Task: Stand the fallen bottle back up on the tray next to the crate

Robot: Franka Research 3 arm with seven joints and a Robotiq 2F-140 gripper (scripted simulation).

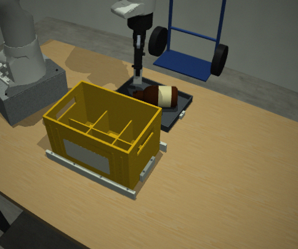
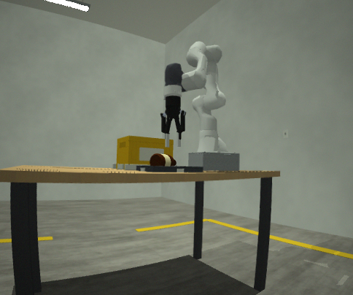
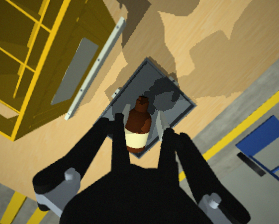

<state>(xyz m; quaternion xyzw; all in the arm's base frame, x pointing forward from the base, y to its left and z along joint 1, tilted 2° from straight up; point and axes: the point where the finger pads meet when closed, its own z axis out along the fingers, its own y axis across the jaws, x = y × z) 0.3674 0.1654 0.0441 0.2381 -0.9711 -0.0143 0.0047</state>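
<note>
Right now the bottle is 5 cm ahead of my hand, 2 cm to the left of it and 11 cm below it. The rest, counted from my hand: yellow crate 3 cm ahead, 25 cm to the right, 6 cm below; then tray 3 cm ahead, 2 cm to the left, 14 cm below.
</note>
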